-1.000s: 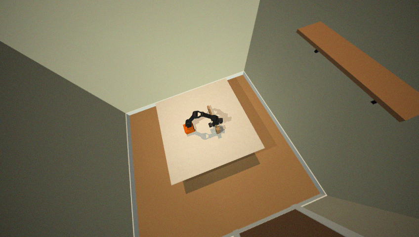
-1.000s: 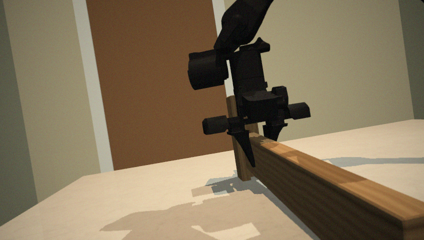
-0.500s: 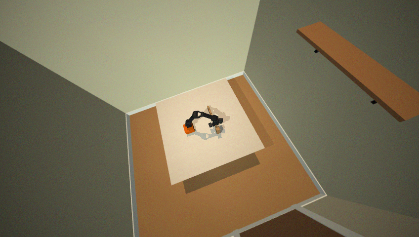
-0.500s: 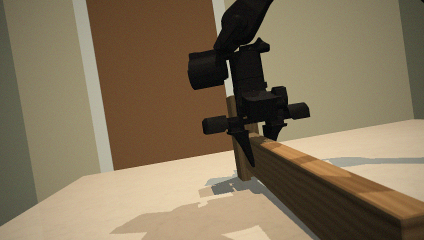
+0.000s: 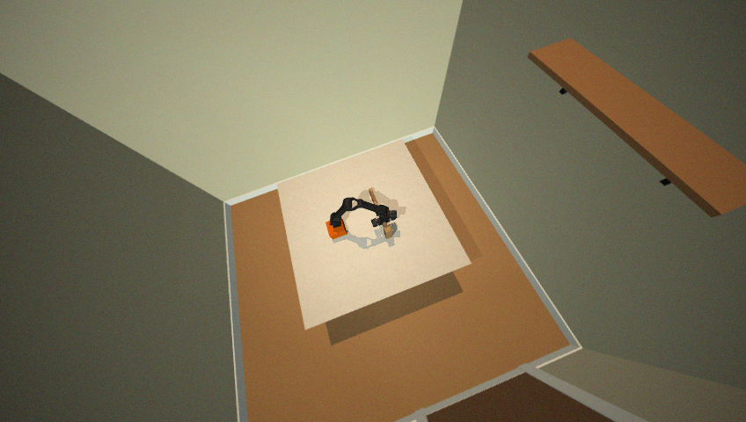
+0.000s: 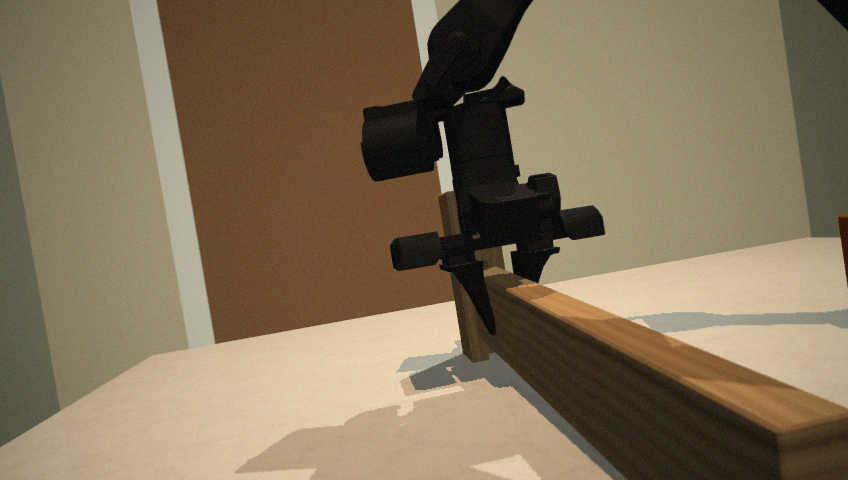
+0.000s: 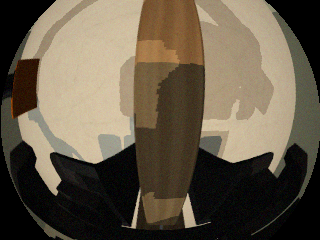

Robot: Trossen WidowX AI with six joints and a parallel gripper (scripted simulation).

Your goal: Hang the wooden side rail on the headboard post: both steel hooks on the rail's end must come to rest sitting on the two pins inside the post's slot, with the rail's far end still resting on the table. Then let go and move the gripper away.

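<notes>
My gripper tip is now 10 mm short of the wooden headboard post, 90 mm to the left of it and 40 mm below it.
</notes>
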